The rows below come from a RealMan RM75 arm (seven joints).
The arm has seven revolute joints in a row. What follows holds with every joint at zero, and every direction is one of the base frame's. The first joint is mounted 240.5 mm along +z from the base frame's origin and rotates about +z. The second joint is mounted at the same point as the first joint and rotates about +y. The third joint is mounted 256 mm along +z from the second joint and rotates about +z. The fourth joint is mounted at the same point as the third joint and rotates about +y. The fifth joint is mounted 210 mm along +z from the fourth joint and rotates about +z. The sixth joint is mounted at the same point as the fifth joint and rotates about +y. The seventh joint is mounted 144 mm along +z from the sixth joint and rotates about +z. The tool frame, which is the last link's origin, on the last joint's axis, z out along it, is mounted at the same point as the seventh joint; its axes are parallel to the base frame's.
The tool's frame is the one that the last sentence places.
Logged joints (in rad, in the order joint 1, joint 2, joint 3, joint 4, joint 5, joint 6, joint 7), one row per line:
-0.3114 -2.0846 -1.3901 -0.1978 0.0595 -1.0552 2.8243
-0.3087 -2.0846 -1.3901 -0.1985 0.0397 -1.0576 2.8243
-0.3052 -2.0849 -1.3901 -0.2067 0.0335 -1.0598 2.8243
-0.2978 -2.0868 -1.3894 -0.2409 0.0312 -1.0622 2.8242
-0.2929 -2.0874 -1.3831 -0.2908 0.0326 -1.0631 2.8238
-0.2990 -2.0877 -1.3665 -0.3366 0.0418 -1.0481 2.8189
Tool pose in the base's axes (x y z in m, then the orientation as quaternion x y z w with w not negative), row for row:
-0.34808 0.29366 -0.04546 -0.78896 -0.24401 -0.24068 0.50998
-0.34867 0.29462 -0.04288 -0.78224 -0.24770 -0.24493 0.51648
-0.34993 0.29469 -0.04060 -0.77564 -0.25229 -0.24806 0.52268
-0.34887 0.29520 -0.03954 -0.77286 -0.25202 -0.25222 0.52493
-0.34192 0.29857 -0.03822 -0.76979 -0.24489 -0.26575 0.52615
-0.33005 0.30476 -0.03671 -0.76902 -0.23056 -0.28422 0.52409
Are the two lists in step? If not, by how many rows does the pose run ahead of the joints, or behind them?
The pose runs 1 row behind the joints: the pose in row i belongs to the joints in row i - 1.
